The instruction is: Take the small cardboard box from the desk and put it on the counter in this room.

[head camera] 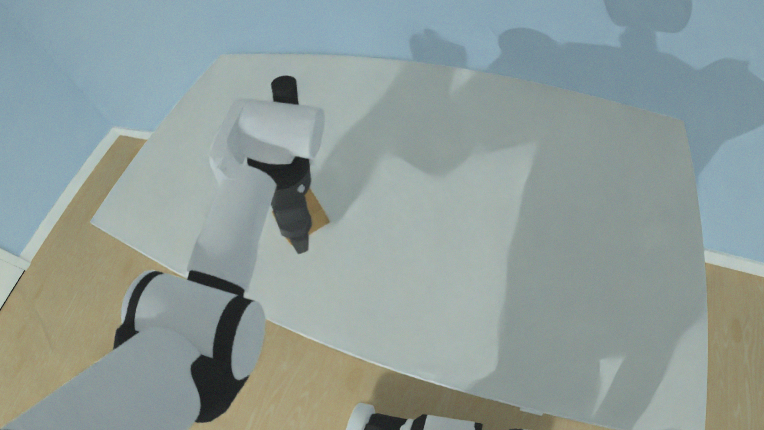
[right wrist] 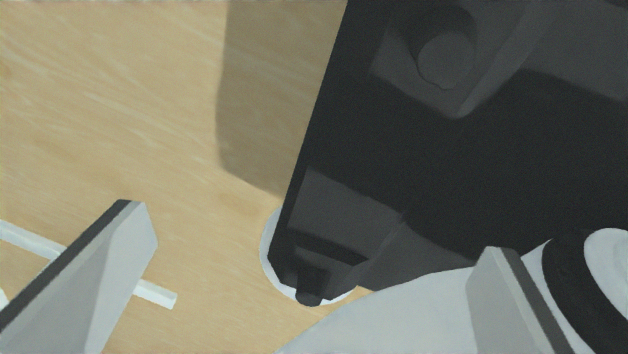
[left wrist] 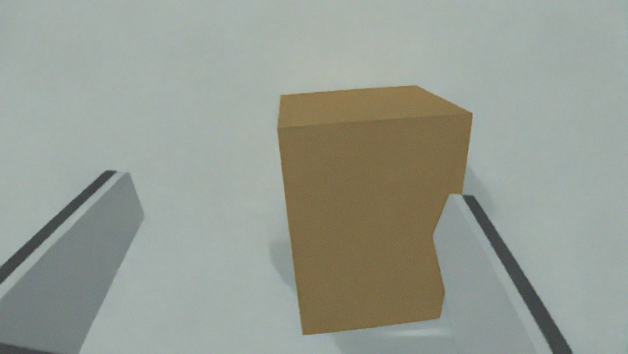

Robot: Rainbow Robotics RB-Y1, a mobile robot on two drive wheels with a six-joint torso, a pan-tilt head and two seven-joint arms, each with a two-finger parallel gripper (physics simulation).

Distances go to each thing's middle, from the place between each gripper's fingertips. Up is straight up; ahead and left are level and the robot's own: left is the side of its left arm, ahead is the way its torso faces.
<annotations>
Now: the small cardboard box (left wrist: 367, 172) 40 mm ahead of my left hand and 30 mm below it.
Now: right hand 49 cm short of the small cardboard box, 41 cm to the right of it and 33 cm below it.
</annotations>
